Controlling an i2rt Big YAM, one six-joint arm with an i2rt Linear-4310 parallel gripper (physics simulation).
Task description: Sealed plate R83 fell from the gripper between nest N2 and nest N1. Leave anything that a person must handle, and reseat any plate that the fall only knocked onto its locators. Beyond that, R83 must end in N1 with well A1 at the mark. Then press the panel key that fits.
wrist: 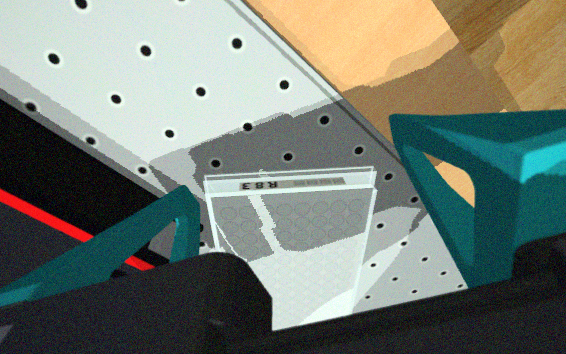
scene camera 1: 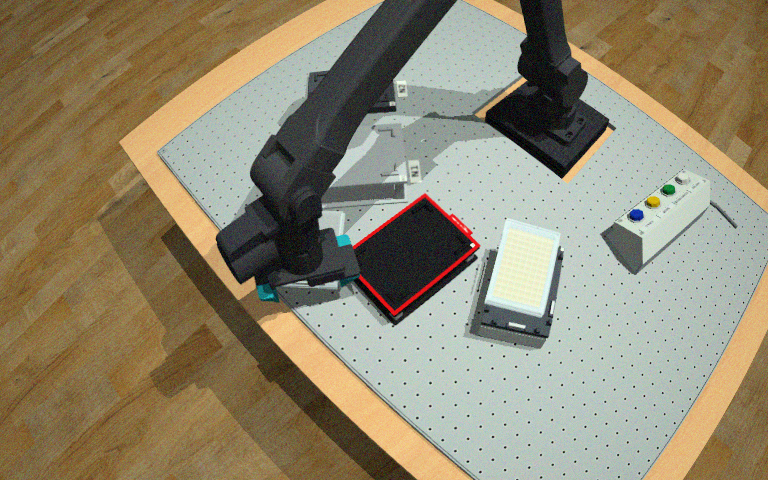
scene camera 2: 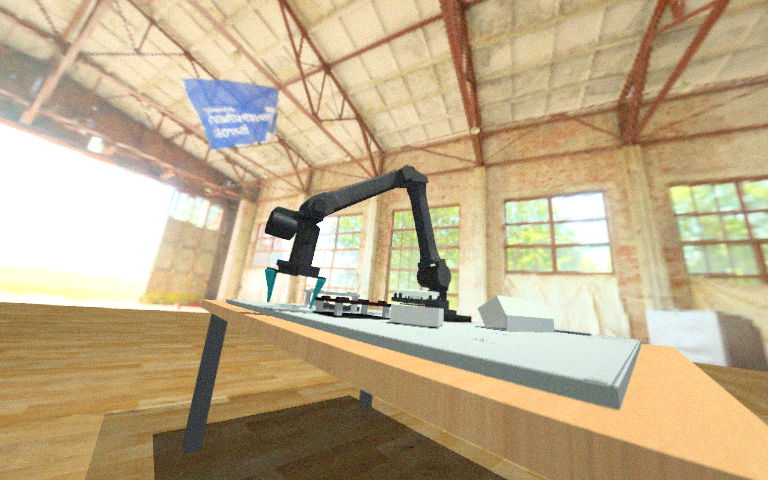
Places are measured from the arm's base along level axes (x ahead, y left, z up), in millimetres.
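Pixels of known places: gripper, fingertip midpoint: [wrist: 285, 164] [scene camera 1: 309, 291] [scene camera 2: 289, 305]; arm's base, link origin: [scene camera 1: 551, 119].
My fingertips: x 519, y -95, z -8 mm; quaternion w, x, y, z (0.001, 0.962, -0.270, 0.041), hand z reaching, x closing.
Ahead of a thing's pixels: the offset from my fingertips to its middle. "spot": to the spot under its first point.
Plate R83 {dz -6, dx -56, dy -50 mm} [scene camera 1: 334, 219] [wrist: 300, 212] is clear and lidded, with its R83 label strip facing the wrist camera. It lies at the board's edge, left of the red-framed black holder, and is partly hidden by the gripper in scene camera 1. I cannot tell whether it lies fully flat. The A1 mark is not readable. My gripper [scene camera 2: 290, 303] [wrist: 285, 164] is open, with teal fingers apart above and to either side of R83. Nest N1 {spot: dz -8, dx -181, dy -57 mm} [scene camera 1: 365, 193] is pale grey, partly hidden by the arm. Nest N2 {spot: dz +4, dx -341, dy -156 mm} [scene camera 1: 385, 105] is dark, farther back. The key panel {dz +29, dx -474, dy +374 mm} [scene camera 1: 673, 226] [scene camera 2: 515, 314] has blue, yellow, green and white keys.
The black holder with a red rim {dz +10, dx -134, dy +78 mm} [scene camera 1: 436, 283] stands close beside R83 and the gripper. A plate with pale yellow wells {dz +60, dx -204, dy +228 mm} [scene camera 1: 522, 271] sits on a dark-topped grey block {spot: dz +16, dx -130, dy +276 mm} [scene camera 1: 515, 336] [scene camera 2: 416, 314] between the holder and the panel. The arm base [scene camera 1: 546, 127] is at the back.
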